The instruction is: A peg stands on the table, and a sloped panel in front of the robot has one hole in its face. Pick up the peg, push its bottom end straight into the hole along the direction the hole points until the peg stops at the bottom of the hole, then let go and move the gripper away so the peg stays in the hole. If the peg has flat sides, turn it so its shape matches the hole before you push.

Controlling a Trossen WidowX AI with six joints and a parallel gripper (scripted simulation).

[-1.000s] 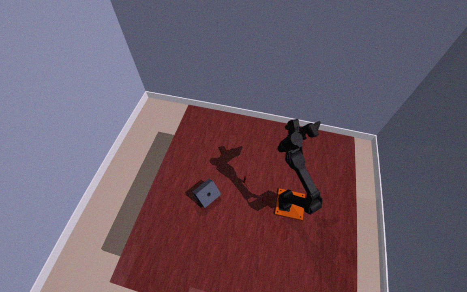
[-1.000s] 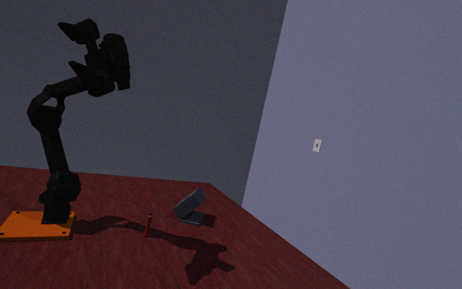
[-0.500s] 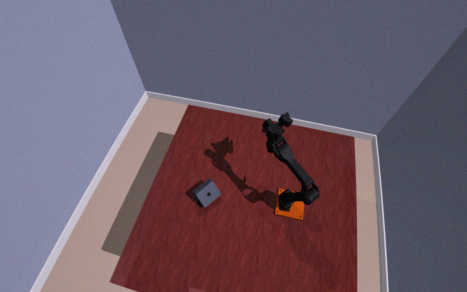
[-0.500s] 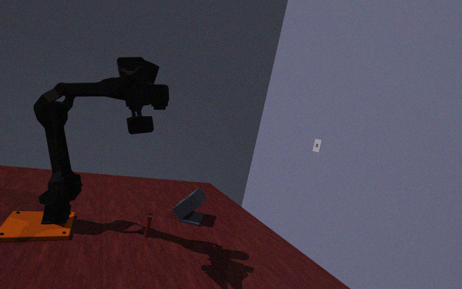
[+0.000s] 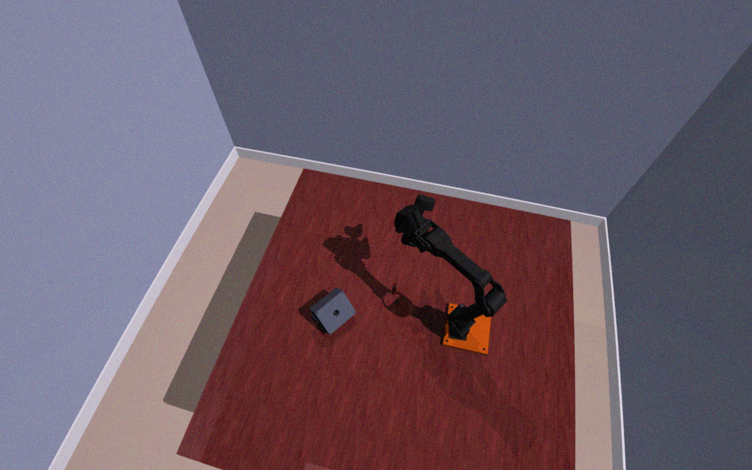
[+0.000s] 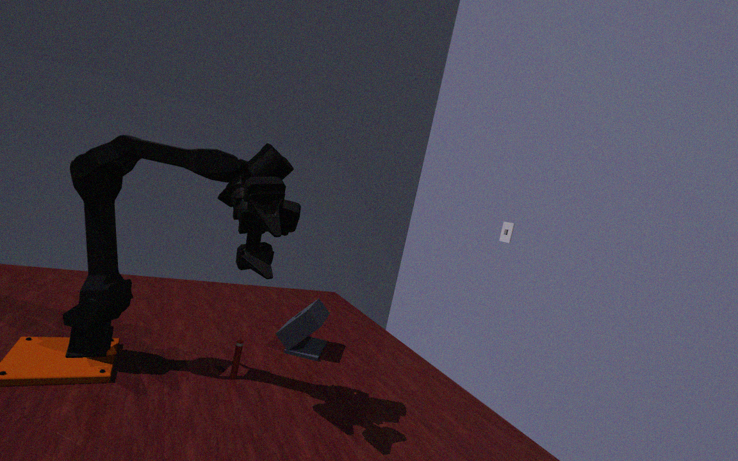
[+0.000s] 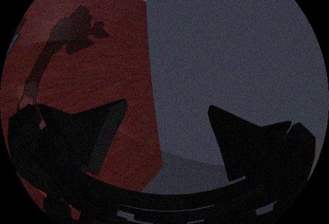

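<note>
The red peg is 25 cm below my gripper tip, 20 cm to the left of it and 4 cm ahead of it. From my gripper tip the other things lie so: sloped panel (33 cm to the left, 25 cm ahead, 24 cm below).
</note>
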